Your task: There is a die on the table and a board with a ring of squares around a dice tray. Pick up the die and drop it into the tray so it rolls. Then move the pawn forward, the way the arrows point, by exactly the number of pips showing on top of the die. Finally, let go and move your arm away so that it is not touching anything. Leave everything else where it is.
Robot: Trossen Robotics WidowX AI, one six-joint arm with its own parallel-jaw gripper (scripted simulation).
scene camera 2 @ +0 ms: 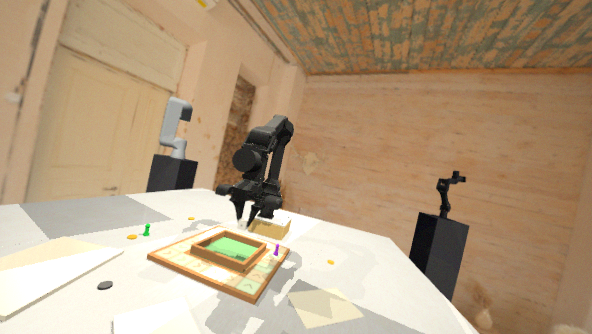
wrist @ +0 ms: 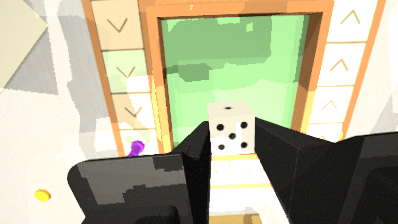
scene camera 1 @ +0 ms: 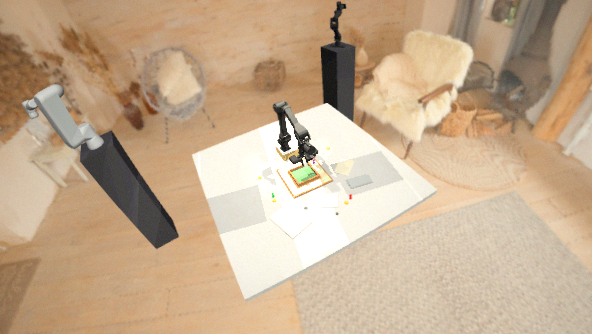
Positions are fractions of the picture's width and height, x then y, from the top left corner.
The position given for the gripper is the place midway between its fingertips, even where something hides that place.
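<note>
A white die (wrist: 0.58, 0.55) is held by the gripper (scene camera 2: 0.41, 0.68) (wrist: 0.57, 0.56), and a green dice tray (wrist: 0.65, 0.27) is part of the scene too.
</note>
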